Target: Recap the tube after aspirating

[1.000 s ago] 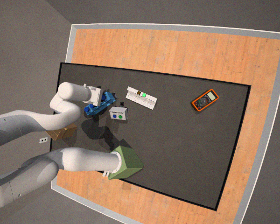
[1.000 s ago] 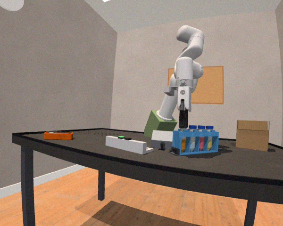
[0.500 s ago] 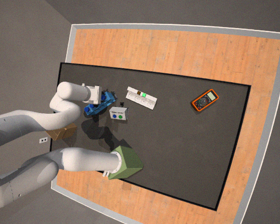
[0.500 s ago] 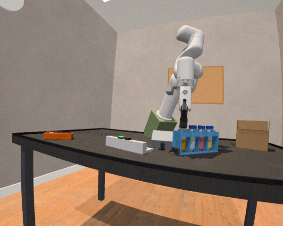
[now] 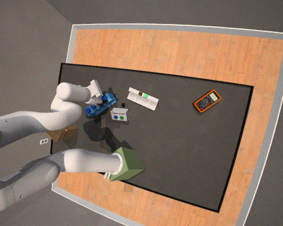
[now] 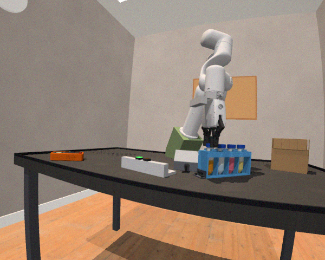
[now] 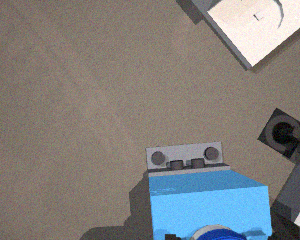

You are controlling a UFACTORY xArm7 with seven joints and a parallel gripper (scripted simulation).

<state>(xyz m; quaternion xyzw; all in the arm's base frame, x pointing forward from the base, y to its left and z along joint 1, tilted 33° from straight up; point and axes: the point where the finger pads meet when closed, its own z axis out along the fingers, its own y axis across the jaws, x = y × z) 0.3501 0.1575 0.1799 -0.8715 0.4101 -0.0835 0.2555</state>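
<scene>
Right now the tube neck is 1 cm below my hand. Also, from my hand: blue cycle key: 11 cm behind, 10 cm to the right, 6 cm below; then blue cap: 1 cm below; then key housing: 8 cm behind, 12 cm to the right, 8 cm below.
</scene>
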